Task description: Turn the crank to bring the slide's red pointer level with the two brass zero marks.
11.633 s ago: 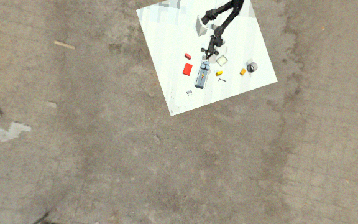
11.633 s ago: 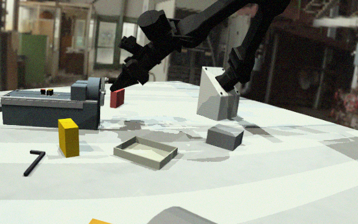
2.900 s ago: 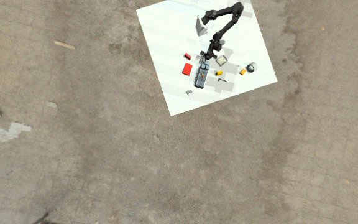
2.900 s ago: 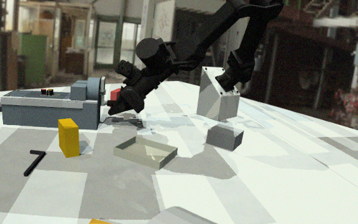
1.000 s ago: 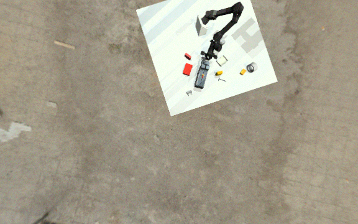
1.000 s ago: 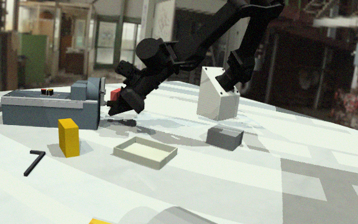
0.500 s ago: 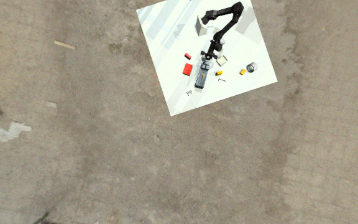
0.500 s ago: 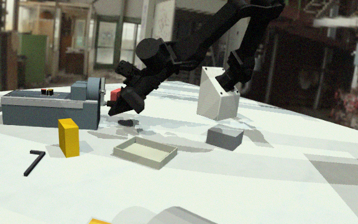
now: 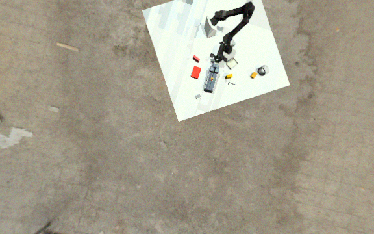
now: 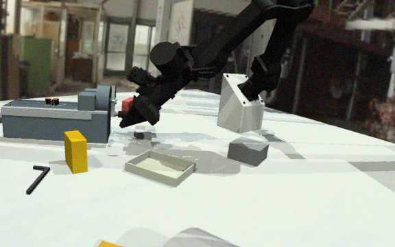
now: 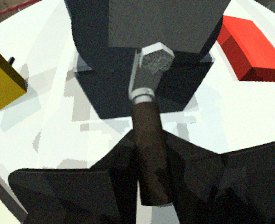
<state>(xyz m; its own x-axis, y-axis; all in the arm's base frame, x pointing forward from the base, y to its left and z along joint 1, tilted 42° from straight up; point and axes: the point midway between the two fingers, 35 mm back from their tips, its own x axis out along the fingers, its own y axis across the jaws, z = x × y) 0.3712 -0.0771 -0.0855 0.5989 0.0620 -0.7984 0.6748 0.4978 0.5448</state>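
My gripper tip is now 30 mm below the dark crank handle, 10 mm to the right of it and 10 mm past it. Round my gripper tip: red pointer: 140 mm ahead, 120 mm to the right, 50 mm above; shallow grey tray: 190 mm to the left, 50 mm ahead, 30 mm below; yellow block: 170 mm ahead, 80 mm to the left.
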